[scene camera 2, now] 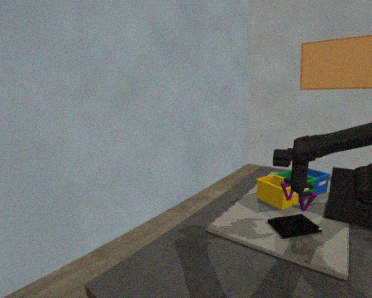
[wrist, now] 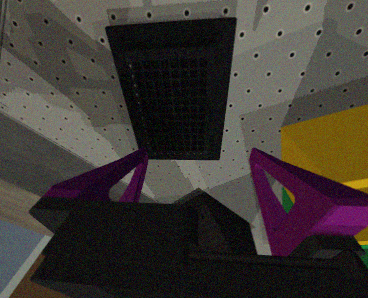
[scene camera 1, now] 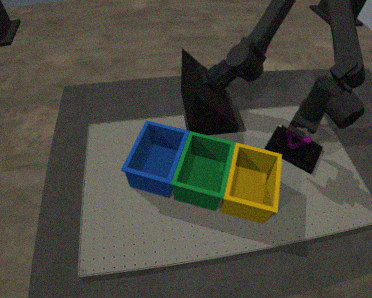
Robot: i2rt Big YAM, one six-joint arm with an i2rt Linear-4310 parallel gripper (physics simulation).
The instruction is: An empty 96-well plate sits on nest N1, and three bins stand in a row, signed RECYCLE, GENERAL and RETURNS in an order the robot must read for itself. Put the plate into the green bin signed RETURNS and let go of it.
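Places are measured from the arm's base along level axes (x left, y back, z up), in centimetres.
Pixels of known places: gripper, between the fingertips: (scene camera 2: 295, 205) (wrist: 197, 153) (scene camera 1: 295, 137); arm's base, origin of its link: (scene camera 2: 366, 197) (scene camera 1: 211, 83).
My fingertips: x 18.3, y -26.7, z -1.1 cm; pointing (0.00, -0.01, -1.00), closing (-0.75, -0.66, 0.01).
For each thing: its middle in the pictures, then the offset to it from my fingertips. "pt": a spot on its surface instead. Level surfaces: height alone.
- empty 96-well plate, middle of its body: (wrist: 174, 111) (scene camera 1: 295, 145) (scene camera 2: 294, 222) dx +3.1, dy +0.5, dz -5.8 cm
- green bin, middle of its body: (wrist: 350, 225) (scene camera 1: 203, 171) (scene camera 2: 294, 185) dx -29.7, dy -3.6, dz -2.7 cm
- blue bin, a spot on its surface: (scene camera 1: 157, 157) pt dx -40.7, dy +6.5, dz -7.1 cm
- light perforated board, height of its surface: dz -7.7 cm
- dark table, height of its surface: dz -8.9 cm
The empty 96-well plate (wrist: 172, 102) is black, with a dark grid of wells. It lies flat on the black nest N1, and the two are hard to tell apart in the scene views. My gripper (scene camera 1: 298, 141) (scene camera 2: 296, 204) (wrist: 197, 153), with purple fingers, is open and empty above the plate, its fingertips towards one short end in the wrist view. The green bin (scene camera 1: 202, 167) (scene camera 2: 283, 174) stands between the blue bin (scene camera 1: 157, 157) (scene camera 2: 320, 190) and the yellow bin (scene camera 1: 250, 185) (scene camera 2: 272, 192) (wrist: 325, 140). Pale labels show in scene camera 2, too blurred to read.
The bins stand on a light perforated board (scene camera 1: 110, 225) (scene camera 2: 240, 225) on a dark table (scene camera 1: 55, 200) (scene camera 2: 150, 265). The yellow bin is the nearest to the plate. The arm's black base (scene camera 1: 207, 107) rises behind the bins. An orange panel (scene camera 2: 335, 65) hangs on the wall.
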